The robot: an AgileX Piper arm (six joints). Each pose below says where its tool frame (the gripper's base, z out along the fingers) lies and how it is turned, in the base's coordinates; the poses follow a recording.
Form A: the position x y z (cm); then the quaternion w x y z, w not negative.
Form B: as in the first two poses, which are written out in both.
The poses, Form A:
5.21 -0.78 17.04 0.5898 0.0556 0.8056 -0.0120
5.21 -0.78 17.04 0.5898 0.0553 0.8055 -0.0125
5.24 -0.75 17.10 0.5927 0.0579 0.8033 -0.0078
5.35 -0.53 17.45 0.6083 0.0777 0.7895 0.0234
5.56 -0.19 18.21 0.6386 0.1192 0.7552 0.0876
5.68 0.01 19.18 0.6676 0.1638 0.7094 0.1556
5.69 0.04 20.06 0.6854 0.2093 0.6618 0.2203
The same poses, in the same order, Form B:
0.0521 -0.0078 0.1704 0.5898 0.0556 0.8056 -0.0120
0.0521 -0.0078 0.1704 0.5898 0.0553 0.8055 -0.0125
0.0524 -0.0075 0.1710 0.5927 0.0579 0.8033 -0.0078
0.0535 -0.0053 0.1745 0.6083 0.0777 0.7895 0.0234
0.0556 -0.0019 0.1821 0.6386 0.1192 0.7552 0.0876
0.0568 0.0001 0.1918 0.6676 0.1638 0.7094 0.1556
0.0569 0.0004 0.2006 0.6854 0.2093 0.6618 0.2203

